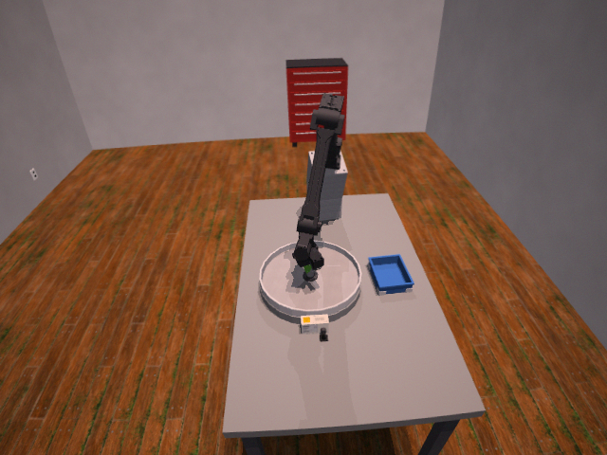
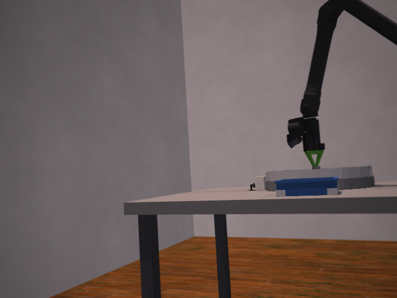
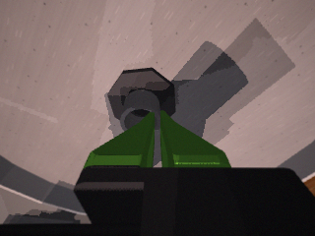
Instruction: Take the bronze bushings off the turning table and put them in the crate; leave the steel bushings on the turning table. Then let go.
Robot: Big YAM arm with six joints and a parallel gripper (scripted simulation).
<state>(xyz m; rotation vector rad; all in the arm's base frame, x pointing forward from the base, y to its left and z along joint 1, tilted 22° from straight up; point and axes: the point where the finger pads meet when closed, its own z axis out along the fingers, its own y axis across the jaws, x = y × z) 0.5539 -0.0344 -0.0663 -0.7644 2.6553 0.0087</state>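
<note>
The turning table is 10 mm behind my hand, 10 mm to the left of it and 40 mm below it. From my hand the other things lie so: blue crate (80 mm behind, 350 mm to the left, 70 mm below).
</note>
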